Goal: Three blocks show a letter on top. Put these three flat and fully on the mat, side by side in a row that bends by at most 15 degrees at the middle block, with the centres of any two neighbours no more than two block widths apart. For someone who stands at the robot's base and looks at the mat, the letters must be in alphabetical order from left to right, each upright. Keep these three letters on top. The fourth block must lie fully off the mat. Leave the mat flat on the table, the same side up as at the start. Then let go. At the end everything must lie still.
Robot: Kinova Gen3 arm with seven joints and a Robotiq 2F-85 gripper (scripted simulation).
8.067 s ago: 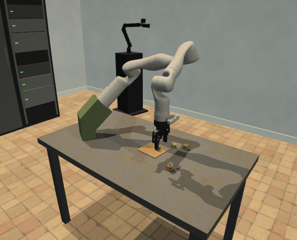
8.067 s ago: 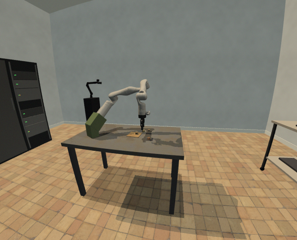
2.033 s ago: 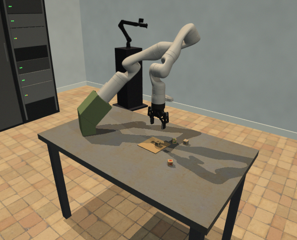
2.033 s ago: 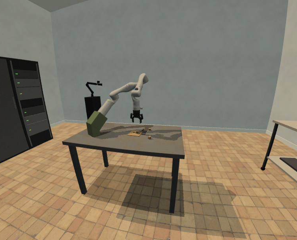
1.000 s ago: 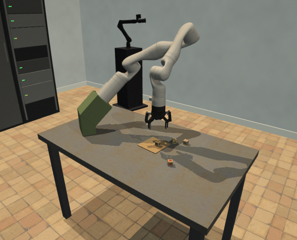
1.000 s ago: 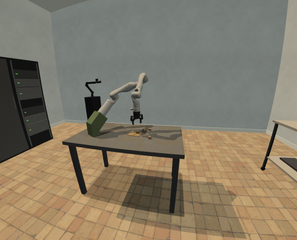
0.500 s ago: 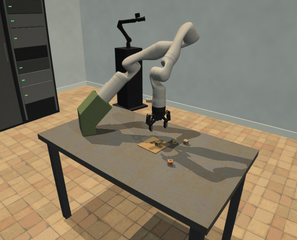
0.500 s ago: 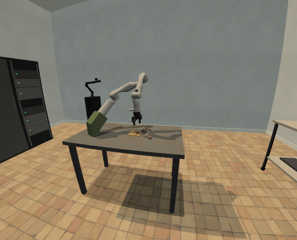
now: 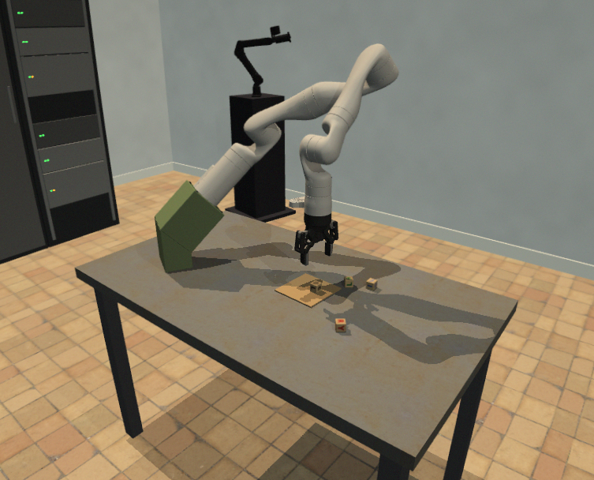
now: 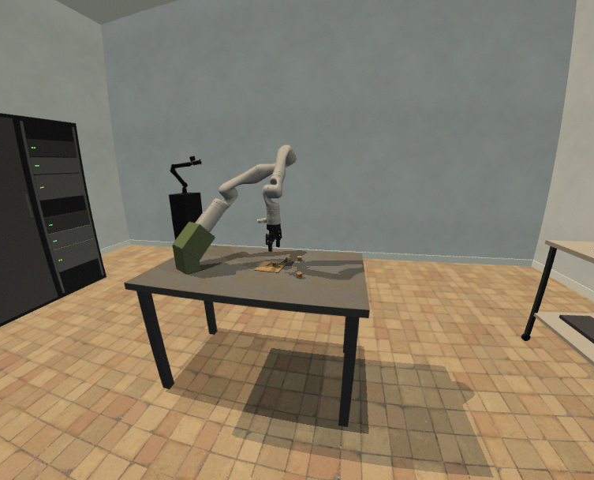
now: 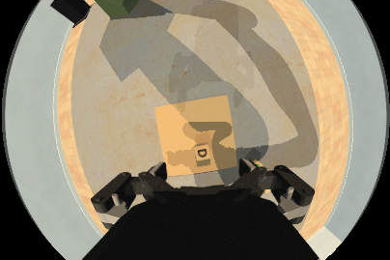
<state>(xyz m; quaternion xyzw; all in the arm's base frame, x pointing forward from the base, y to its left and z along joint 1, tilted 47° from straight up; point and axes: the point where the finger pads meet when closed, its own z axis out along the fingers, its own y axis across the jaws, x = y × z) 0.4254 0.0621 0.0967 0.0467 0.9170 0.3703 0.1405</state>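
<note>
Right now the tan mat is 11 cm below my hand, 2 cm behind it and 1 cm to the right of it.
</note>
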